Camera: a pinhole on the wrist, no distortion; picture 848 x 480 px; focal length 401.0 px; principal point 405.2 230.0 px. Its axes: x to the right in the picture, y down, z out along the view. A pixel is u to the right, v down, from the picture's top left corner.
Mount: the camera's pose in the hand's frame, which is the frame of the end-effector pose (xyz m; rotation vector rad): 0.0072 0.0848 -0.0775 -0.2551 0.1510 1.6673
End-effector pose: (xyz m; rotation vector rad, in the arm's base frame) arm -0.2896 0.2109 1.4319 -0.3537 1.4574 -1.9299
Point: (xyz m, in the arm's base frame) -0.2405 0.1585 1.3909
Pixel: 224 220
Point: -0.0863 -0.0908 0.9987
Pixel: 773 26
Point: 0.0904 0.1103 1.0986
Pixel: 748 343
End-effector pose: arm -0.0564 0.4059 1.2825 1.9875 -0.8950 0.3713
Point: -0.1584 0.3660 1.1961
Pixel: outside the picture
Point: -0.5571 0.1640 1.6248
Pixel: outside the picture
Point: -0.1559 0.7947 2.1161
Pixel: behind the camera
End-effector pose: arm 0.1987 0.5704 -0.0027 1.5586 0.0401 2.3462
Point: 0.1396 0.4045 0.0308
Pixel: 759 179
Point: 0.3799 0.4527 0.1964
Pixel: 315 116
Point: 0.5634 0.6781 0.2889
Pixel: 68 83
